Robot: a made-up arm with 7 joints.
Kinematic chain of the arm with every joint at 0, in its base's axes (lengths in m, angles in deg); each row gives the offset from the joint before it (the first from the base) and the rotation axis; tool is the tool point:
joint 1: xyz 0 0 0 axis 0 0.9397 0.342
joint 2: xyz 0 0 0 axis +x
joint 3: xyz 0 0 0 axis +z
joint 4: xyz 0.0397 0 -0.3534 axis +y
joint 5: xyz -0.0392 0 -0.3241 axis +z
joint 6: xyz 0 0 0 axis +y
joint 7: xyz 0 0 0 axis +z
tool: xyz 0 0 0
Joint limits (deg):
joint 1: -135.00..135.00
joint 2: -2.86..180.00
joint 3: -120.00..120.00
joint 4: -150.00..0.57
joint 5: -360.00..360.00
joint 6: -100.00..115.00
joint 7: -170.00..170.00
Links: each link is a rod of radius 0.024 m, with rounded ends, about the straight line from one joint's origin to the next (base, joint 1, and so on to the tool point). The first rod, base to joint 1, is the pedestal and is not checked.
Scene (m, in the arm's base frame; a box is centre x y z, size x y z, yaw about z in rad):
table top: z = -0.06
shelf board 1: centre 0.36 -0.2 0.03 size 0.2 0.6 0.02 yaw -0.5
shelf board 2: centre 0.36 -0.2 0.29 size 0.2 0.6 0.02 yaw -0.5
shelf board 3: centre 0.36 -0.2 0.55 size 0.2 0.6 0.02 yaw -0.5
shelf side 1: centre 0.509 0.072 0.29 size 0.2 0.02 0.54 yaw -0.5
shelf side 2: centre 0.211 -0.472 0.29 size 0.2 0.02 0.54 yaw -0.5
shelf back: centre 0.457 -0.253 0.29 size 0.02 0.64 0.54 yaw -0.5
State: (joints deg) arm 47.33 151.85 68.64 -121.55 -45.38 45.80 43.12
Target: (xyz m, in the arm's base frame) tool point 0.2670 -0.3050 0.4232
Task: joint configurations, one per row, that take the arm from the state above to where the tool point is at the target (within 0.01 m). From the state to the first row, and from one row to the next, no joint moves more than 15 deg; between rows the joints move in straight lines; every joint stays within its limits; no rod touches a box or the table.
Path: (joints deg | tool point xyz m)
1: 43.98 138.47 70.76 -135.78 -45.38 45.80 43.12 | 0.2882 -0.0561 0.1490
2: 40.63 125.10 72.88 -150.00 -45.38 45.80 43.12 | 0.2099 -0.0186 0.1402
3: 34.22 133.80 77.47 -137.68 -45.38 45.80 43.12 | 0.2274 -0.0622 0.2154
4: 27.81 142.50 82.05 -125.36 -45.38 45.80 43.12 | 0.2169 -0.1141 0.2929
5: 21.40 151.20 86.63 -113.04 -45.38 45.80 43.12 | 0.1793 -0.1696 0.3645
6: 14.99 159.90 91.22 -100.73 -45.38 45.80 43.12 | 0.1190 -0.2241 0.4232
7: 19.69 169.16 87.60 -87.83 -45.38 45.80 43.12 | 0.1939 -0.2668 0.4316
8: 24.38 178.43 83.98 -74.93 -45.38 45.80 43.12 | 0.2669 -0.3050 0.4232

